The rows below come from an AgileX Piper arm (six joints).
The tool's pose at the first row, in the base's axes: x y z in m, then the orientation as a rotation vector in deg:
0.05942, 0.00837, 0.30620, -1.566, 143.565, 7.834
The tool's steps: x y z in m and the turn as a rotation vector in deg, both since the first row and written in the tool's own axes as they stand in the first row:
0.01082, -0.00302, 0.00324, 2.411, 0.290, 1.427
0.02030, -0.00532, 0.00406, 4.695, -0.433, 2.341
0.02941, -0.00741, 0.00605, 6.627, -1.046, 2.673
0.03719, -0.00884, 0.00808, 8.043, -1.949, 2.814
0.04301, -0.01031, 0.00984, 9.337, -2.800, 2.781
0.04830, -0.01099, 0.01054, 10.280, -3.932, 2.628
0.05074, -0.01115, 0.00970, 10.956, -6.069, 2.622
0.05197, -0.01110, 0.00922, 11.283, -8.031, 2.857
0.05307, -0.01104, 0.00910, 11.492, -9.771, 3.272
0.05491, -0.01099, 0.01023, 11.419, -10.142, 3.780
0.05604, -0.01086, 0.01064, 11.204, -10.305, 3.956
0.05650, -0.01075, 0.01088, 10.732, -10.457, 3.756
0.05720, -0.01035, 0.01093, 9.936, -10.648, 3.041
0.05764, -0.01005, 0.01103, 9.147, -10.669, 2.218
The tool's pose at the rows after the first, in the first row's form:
0.05276, 0.00584, 0.29693, 1.193, 144.033, 5.401
0.04571, 0.00376, 0.29046, 3.318, 143.403, 2.908
0.03964, 0.00200, 0.28329, 4.556, 142.816, 0.629
0.03464, 0.00089, 0.27693, 5.352, 141.908, -1.068
0.03106, -0.00031, 0.27195, 5.874, 141.034, -2.673
0.02724, -0.00085, 0.26820, 6.115, 139.874, -3.874
0.02478, -0.00107, 0.26742, 6.469, 137.716, -4.646
0.02350, -0.00105, 0.26708, 6.963, 135.748, -4.894
0.02254, -0.00099, 0.26653, 7.613, 134.008, -4.932
0.02172, -0.00080, 0.26454, 8.209, 133.645, -4.635
0.02105, -0.00061, 0.26356, 8.341, 133.492, -4.302
0.02081, -0.00047, 0.26310, 7.921, 133.356, -3.809
0.02025, -0.00006, 0.26269, 6.756, 133.182, -3.126
0.01994, 0.00025, 0.26237, 5.460, 133.165, -2.499

